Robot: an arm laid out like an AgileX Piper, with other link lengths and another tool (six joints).
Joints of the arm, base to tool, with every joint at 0 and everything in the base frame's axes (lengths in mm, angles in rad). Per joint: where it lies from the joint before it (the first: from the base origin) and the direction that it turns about. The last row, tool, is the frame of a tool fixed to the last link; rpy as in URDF.
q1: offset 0 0 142.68 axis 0 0 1
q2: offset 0 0 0 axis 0 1 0
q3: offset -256.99 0 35.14 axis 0 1 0
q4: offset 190.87 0 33.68 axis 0.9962 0 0.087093
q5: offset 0 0 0 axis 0 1 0
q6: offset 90.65 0 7.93 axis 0.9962 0 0.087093
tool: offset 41.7 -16 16.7 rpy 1.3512 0.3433 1.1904
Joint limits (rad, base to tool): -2.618..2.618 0..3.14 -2.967..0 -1.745..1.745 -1.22..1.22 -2.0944..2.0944
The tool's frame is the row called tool.
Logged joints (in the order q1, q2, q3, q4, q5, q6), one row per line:
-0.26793 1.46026 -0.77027 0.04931 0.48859 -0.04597
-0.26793 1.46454 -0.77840 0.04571 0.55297 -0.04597
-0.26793 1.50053 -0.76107 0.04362 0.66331 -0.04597
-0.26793 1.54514 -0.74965 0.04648 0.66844 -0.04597
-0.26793 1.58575 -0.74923 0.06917 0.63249 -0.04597
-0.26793 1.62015 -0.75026 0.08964 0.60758 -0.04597
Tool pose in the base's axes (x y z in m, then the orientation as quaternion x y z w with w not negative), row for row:
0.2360 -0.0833 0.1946 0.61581 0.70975 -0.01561 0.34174
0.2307 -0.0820 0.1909 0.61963 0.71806 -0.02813 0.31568
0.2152 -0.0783 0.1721 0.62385 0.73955 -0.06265 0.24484
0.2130 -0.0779 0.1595 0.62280 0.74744 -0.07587 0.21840
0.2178 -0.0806 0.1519 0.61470 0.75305 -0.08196 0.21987
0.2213 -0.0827 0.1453 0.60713 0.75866 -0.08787 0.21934
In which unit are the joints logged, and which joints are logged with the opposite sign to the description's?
The joints are logged in radians. Opposite sign: q4.
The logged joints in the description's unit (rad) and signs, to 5 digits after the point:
-0.26793 1.46026 -0.77027 -0.04931 0.48859 -0.04597
-0.26793 1.46454 -0.77840 -0.04571 0.55297 -0.04597
-0.26793 1.50053 -0.76107 -0.04362 0.66331 -0.04597
-0.26793 1.54514 -0.74965 -0.04648 0.66844 -0.04597
-0.26793 1.58575 -0.74923 -0.06917 0.63249 -0.04597
-0.26793 1.62015 -0.75026 -0.08964 0.60758 -0.04597

